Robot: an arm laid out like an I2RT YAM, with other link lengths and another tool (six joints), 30 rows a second.
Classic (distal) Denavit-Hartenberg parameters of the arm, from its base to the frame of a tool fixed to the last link. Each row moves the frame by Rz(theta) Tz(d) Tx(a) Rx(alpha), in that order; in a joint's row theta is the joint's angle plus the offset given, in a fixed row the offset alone. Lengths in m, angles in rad.
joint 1: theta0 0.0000, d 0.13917, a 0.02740, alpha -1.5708
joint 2: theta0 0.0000, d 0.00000, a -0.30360, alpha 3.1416
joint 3: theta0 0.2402, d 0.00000, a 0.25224, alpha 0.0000
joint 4: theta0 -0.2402, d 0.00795, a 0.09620, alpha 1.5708
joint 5: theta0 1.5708, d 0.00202, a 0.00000, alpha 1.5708
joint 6: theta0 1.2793, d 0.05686, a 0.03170, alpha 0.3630
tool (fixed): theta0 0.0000, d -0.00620, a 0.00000, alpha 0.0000
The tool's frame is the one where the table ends.
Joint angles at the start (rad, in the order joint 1, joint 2, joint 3, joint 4, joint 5, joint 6): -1.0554, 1.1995, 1.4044, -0.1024, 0.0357, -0.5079
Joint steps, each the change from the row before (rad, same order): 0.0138, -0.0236, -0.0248, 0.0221, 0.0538, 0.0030; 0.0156, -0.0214, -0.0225, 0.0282, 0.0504, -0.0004; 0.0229, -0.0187, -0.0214, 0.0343, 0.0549, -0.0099; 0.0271, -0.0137, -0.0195, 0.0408, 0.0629, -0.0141; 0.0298, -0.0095, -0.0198, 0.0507, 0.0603, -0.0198; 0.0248, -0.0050, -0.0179, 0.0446, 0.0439, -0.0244; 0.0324, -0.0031, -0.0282, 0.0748, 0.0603, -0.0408; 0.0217, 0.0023, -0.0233, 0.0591, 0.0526, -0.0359; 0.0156, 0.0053, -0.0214, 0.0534, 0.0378, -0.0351; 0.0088, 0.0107, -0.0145, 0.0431, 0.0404, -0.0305
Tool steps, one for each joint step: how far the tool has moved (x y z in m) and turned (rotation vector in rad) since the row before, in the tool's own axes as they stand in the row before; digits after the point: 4 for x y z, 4 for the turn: -0.0012, -0.0023, -0.0068, 0.0429, 0.0154, 0.0004; -0.0022, -0.0026, -0.0059, 0.0435, 0.0076, 0.0023; -0.0036, -0.0019, -0.0055, 0.0444, 0.0015, -0.0015; -0.0041, -0.0013, -0.0045, 0.0489, 0.0032, -0.0023; -0.0047, -0.0004, -0.0037, 0.0483, -0.0021, -0.0009; -0.0034, 0.0007, -0.0027, 0.0340, -0.0056, -0.0059; -0.0040, 0.0015, -0.0032, 0.0512, -0.0080, -0.0104; -0.0013, 0.0022, -0.0022, 0.0409, 0.0037, -0.0170; -0.0003, 0.0030, -0.0016, 0.0304, 0.0006, -0.0187; 0.0009, 0.0035, -0.0004, 0.0291, 0.0118, -0.0242
